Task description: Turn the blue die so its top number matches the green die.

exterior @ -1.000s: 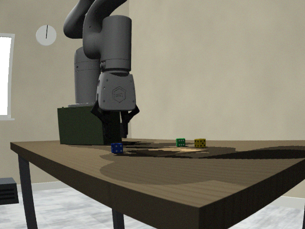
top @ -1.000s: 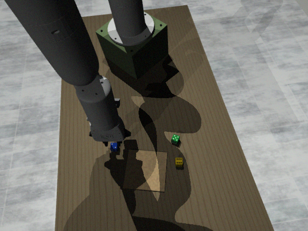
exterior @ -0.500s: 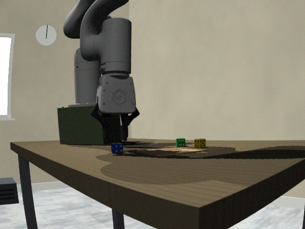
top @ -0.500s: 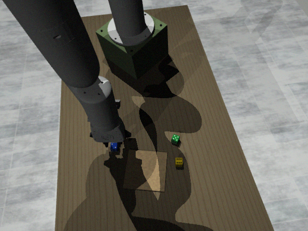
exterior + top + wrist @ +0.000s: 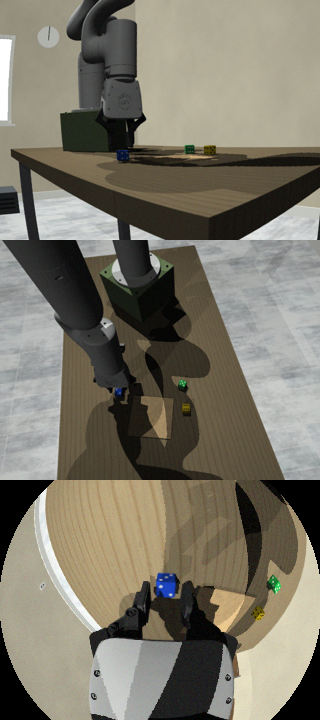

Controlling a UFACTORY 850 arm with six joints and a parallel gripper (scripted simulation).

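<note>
The blue die lies 40 mm below my hand. Round my hand: tan mat (110 mm to the left, 90 mm ahead, 50 mm below); yellow die (230 mm to the left, 70 mm ahead, 40 mm below); green die (220 mm to the left, 40 mm below, 20 mm behind).
</note>
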